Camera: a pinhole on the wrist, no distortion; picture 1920 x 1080 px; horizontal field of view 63.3 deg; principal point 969.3 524.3 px. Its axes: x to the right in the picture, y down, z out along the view. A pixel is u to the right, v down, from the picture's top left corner.
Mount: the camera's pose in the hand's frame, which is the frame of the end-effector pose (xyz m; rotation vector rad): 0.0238 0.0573 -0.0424 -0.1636 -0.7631 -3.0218
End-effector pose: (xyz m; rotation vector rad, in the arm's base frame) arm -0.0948 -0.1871 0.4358 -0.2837 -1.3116 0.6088
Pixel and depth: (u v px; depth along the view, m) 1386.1 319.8 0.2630
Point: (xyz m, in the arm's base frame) -0.3237 -0.0519 0.3510
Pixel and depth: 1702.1 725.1 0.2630
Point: -0.3512 -0.1342 0.3513
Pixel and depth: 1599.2 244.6 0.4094
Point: -0.4759 -0.0306 0.2595
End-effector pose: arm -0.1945 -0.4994 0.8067 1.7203 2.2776 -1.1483
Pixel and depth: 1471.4 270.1 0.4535
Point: 0.0004 -0.7288 0.4288
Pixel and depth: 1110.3 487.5 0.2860
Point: -0.1110 -0.5818 0.5430
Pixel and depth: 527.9 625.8 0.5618
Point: -0.2016 -0.5446 0.2227
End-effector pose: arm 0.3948 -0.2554 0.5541 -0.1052 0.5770 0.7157
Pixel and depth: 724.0 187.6 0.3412
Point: 0.3760 0.0833 0.7070
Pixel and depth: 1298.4 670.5 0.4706
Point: 0.4071 0.0250 0.9301
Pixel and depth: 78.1 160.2 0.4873
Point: 0.4918 0.3247 0.6629
